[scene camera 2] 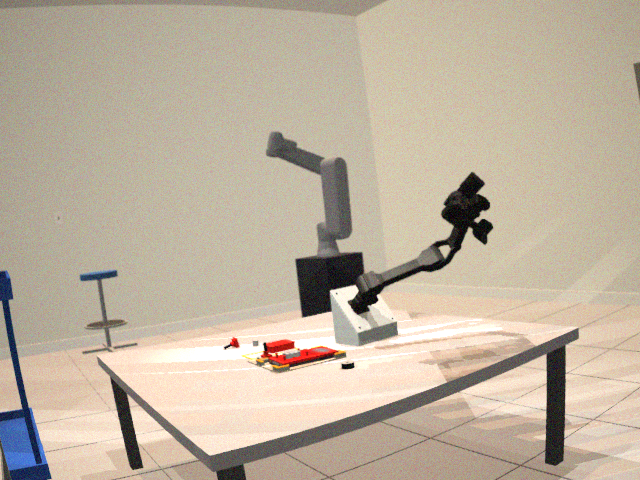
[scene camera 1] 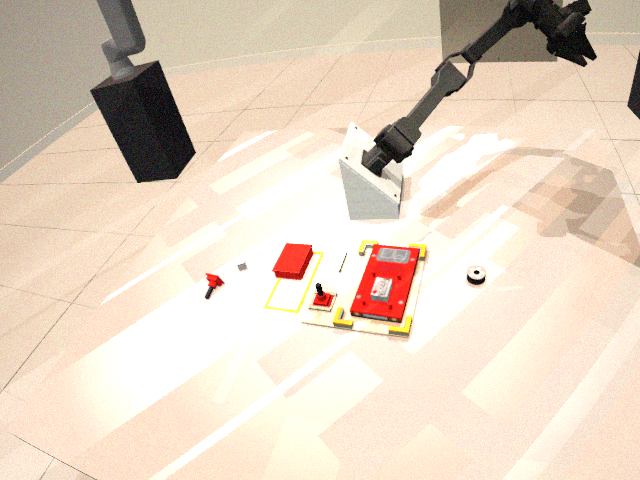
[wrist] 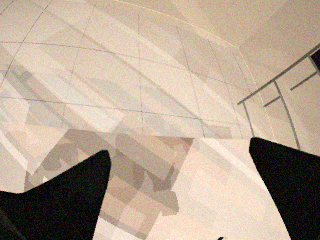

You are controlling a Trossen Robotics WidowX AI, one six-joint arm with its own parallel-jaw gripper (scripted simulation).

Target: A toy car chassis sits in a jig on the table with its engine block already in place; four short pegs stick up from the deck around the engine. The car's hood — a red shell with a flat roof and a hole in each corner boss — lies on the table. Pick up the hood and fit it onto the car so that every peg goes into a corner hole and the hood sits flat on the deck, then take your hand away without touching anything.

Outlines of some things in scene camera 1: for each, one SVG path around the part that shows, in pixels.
My gripper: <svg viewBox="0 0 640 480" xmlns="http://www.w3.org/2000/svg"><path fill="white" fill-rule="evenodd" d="M548 3L532 20L534 28L536 30L540 29L548 37L546 50L551 55L556 52L554 56L564 58L579 66L587 66L583 56L592 61L597 58L585 33L587 23L581 24L586 19L584 16L588 15L588 13L590 14L589 11L591 11L588 1L574 1L563 8L560 8L556 3L555 5Z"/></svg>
A red hood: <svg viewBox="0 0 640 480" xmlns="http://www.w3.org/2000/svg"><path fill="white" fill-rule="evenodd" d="M286 243L272 272L274 272L276 278L301 280L314 254L312 245Z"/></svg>
